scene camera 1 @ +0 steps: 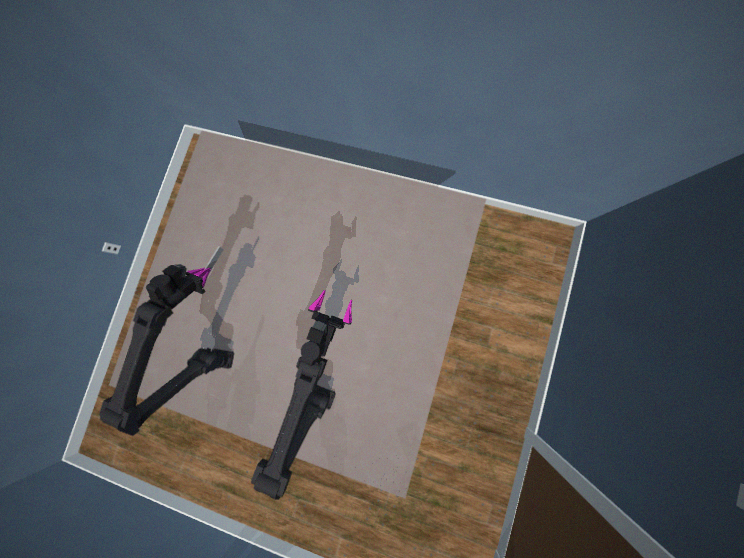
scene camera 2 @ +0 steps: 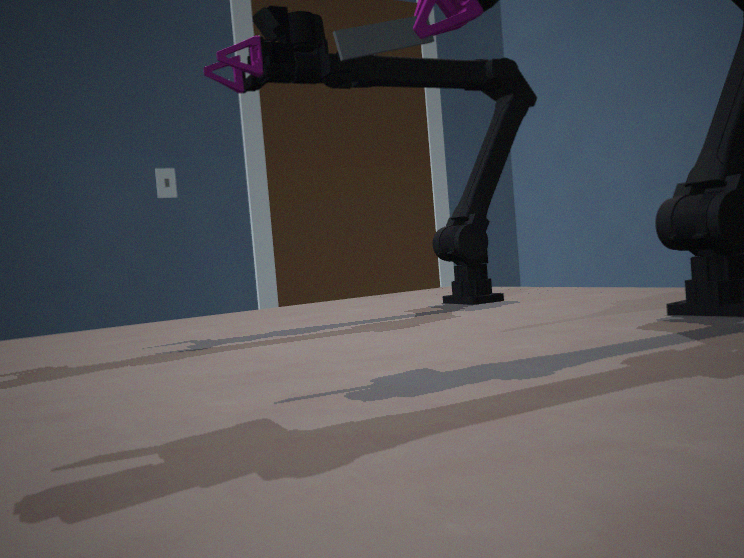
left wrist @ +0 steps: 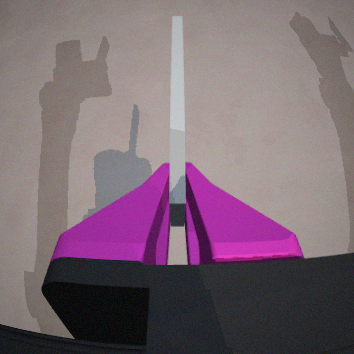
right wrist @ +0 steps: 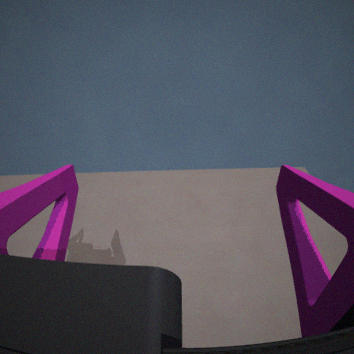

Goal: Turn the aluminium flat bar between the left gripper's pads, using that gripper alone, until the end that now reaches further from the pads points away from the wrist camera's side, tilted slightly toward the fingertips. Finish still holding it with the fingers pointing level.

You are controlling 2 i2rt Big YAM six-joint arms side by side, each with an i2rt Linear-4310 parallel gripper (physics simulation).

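Pixels of known places: left gripper, fingertip midpoint: (scene camera 1: 209, 268) (scene camera 2: 415, 35) (left wrist: 177, 174); right gripper, fingertip midpoint: (scene camera 1: 338, 295) (scene camera 2: 210, 64) (right wrist: 176, 176); left arm's base at its link origin: (scene camera 1: 222, 358) (scene camera 2: 721, 312); right arm's base at its link origin: (scene camera 1: 322, 396) (scene camera 2: 472, 301).
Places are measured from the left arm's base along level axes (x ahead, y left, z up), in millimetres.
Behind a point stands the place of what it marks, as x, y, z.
The aluminium flat bar (scene camera 1: 215, 258) {498, -112, 356} (scene camera 2: 377, 39) {501, -107, 354} (left wrist: 177, 90) {488, -107, 374} is a thin grey strip in the air. My left gripper (scene camera 1: 209, 270) {453, -99, 362} (scene camera 2: 418, 30) {453, -99, 362} (left wrist: 177, 174) {453, -99, 362} is shut on it, one magenta finger on each side. In the left wrist view the bar's long end reaches forward past the fingertips, edge-on; its short dark near end shows between the pads. In scene camera 2 that long end points left and slightly down, and the left gripper is partly cut off by the top edge. My right gripper (scene camera 1: 337, 297) {425, -672, 486} (scene camera 2: 211, 64) {425, -672, 486} (right wrist: 176, 176) {425, -672, 486} is open and empty, apart from the bar.
Both arms reach over a pinkish-beige table top (scene camera 1: 396, 240) {761, -829, 0} (scene camera 2: 360, 510) {784, 192, 0} (left wrist: 240, 125) {602, -252, 0} (right wrist: 215, 225) {834, -855, 0} that bears their shadows. The right arm (scene camera 1: 294, 414) {34, -603, 519} (scene camera 2: 420, 72) {10, -569, 485} stands beside the left arm (scene camera 1: 137, 354) {129, -48, 540}. Blue walls and a brown door (scene camera 2: 354, 180) are in the background.
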